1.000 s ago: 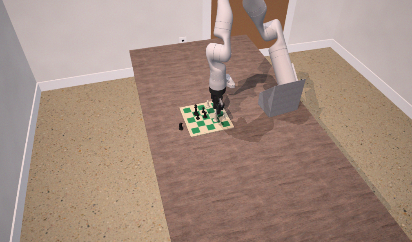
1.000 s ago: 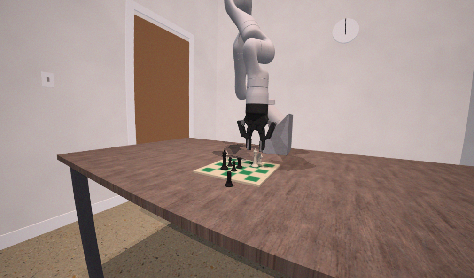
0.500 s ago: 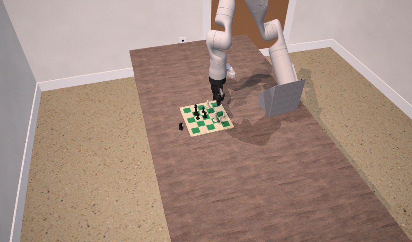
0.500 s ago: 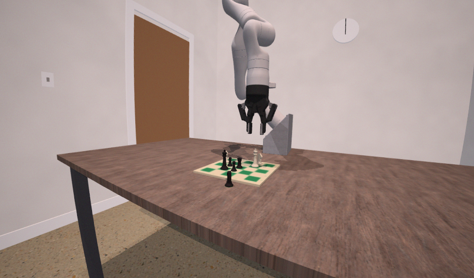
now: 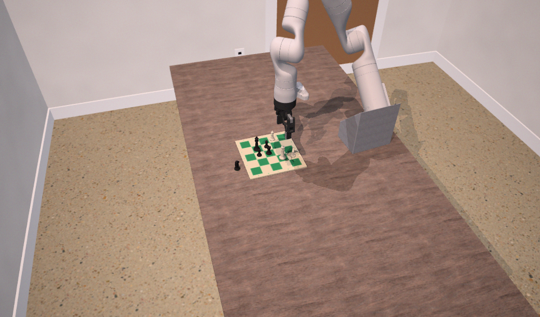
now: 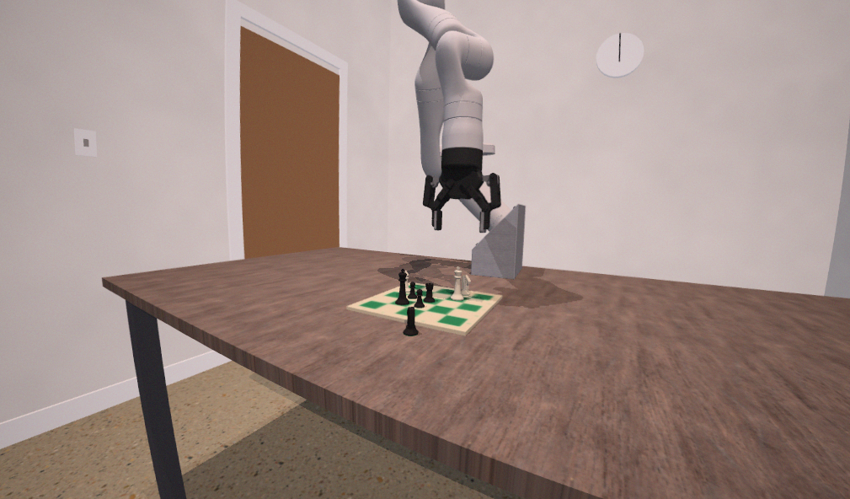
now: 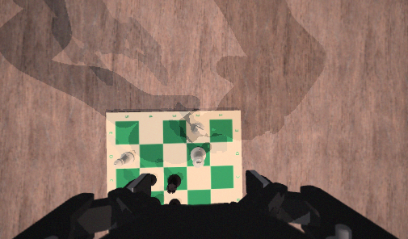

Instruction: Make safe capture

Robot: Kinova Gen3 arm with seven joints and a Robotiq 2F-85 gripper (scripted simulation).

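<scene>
Right now the cream chessboard is 140 mm below my hand, 40 mm to the right of it and 40 mm ahead of it. Also, from my hand: white pawn: 120 mm below, 110 mm to the right; black king: 110 mm below, 80 mm to the right, 70 mm ahead.
</scene>
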